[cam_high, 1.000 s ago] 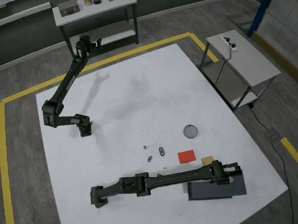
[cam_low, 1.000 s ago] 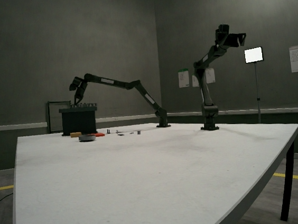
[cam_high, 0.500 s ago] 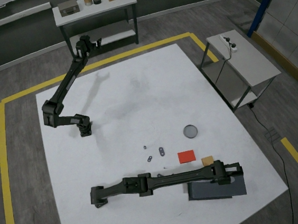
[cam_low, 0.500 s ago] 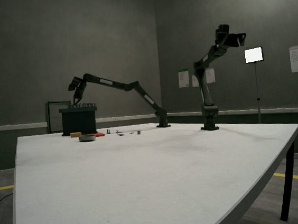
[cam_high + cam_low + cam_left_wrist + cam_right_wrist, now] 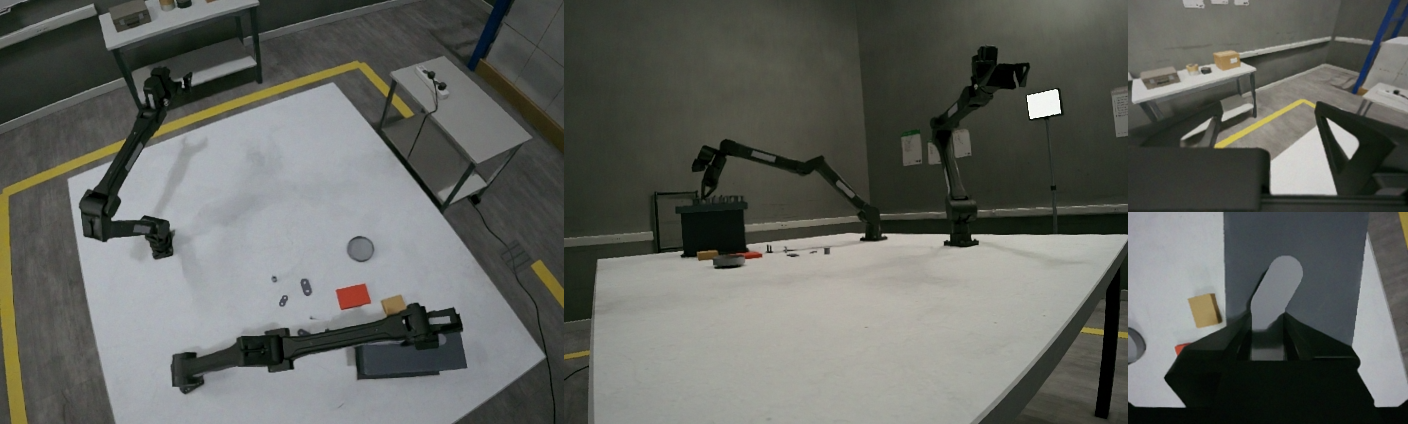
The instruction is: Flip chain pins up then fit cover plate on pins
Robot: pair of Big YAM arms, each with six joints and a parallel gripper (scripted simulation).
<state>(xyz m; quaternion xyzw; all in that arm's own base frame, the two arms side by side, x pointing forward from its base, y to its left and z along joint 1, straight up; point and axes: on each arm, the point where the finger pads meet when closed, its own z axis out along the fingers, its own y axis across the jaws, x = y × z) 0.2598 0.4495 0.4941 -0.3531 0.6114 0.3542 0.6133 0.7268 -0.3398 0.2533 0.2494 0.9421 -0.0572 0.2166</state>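
Now: right hand 40 mm past the dark grey block, 20 mm to the left of it and 150 mm above it. From my right hand the other things lie so: two-hole plate (360 mm behind, 320 mm to the left, 250 mm below); red square (100 mm behind, 250 mm to the left, 250 mm below); tan block (30 mm ahead, 160 mm to the left, 240 mm below).
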